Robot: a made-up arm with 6 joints.
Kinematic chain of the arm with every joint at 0, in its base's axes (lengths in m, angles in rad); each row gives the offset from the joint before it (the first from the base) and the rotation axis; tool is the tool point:
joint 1: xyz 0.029 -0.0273 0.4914 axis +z
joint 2: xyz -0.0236 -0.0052 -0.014 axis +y
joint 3: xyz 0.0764 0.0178 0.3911 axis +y
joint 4: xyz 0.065 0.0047 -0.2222 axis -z
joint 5: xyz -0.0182 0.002 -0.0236 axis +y
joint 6: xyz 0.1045 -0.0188 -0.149 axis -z
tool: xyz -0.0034 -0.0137 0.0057
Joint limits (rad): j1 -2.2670..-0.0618 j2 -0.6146..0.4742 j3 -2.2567..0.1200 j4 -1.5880..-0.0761 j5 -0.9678..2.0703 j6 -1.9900..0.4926
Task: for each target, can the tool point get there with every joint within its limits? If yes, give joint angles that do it. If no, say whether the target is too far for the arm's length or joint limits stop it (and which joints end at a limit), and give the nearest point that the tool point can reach.
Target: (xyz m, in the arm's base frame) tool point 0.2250 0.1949 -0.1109
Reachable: no: joint limits stop it (at a limit: joint 1, joint 2) | nearest point 0.2360 0.0240 0.3623 | short by 0.503 m
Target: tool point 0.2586 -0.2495 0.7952
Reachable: yes | joints -0.8436 -0.3923 -0.7307 -0.7556 0.2700 -0.0833
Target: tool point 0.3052 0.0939 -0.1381
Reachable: no: joint limits stop it (at a limit: joint 1, joint 2, joint 4) | nearest point 0.2750 -0.0056 0.3549 | short by 0.504 m
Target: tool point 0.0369 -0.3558 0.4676
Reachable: yes | joints -1.5736 0.1828 -0.4004 -0.3978 0.3014 -0.8186
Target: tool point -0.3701 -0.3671 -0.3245
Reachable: no: too far | nearest point -0.2006 -0.2718 0.3659 | short by 0.717 m
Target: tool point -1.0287 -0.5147 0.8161
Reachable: no: too far | nearest point -0.4619 -0.4215 0.8027 | short by 0.575 m
